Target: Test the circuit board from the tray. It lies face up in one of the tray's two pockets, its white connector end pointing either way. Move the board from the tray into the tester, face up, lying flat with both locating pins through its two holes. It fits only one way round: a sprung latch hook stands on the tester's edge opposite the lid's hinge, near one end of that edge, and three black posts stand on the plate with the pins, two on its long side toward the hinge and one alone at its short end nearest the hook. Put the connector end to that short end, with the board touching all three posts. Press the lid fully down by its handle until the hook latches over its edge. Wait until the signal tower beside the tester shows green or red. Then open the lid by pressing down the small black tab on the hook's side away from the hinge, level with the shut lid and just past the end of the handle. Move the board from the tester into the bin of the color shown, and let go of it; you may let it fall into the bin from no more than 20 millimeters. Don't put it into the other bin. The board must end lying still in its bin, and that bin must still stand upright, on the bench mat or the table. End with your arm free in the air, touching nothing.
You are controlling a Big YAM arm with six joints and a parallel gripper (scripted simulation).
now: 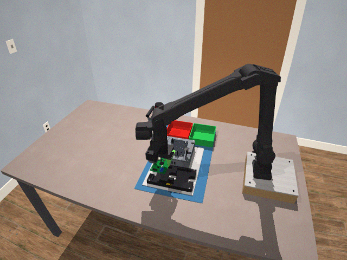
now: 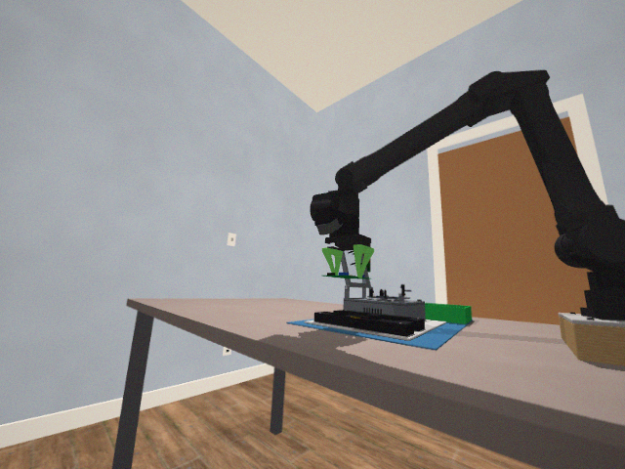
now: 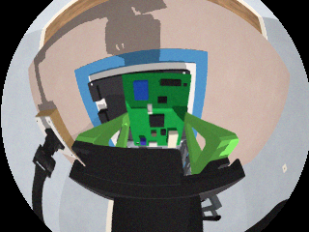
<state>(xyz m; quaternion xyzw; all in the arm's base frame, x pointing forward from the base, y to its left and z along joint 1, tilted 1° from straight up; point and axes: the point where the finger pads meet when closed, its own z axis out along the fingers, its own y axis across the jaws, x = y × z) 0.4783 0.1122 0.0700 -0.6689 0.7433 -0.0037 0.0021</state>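
Right now the tester plate is 190 mm to the right of my hand, 50 mm below it and 40 mm behind it. Also, from my hand: red bin (400 mm to the right, 110 mm below, 10 mm behind); green circuit board (right at my hand); tester lid (200 mm to the right, 80 mm ahead, 60 mm above).
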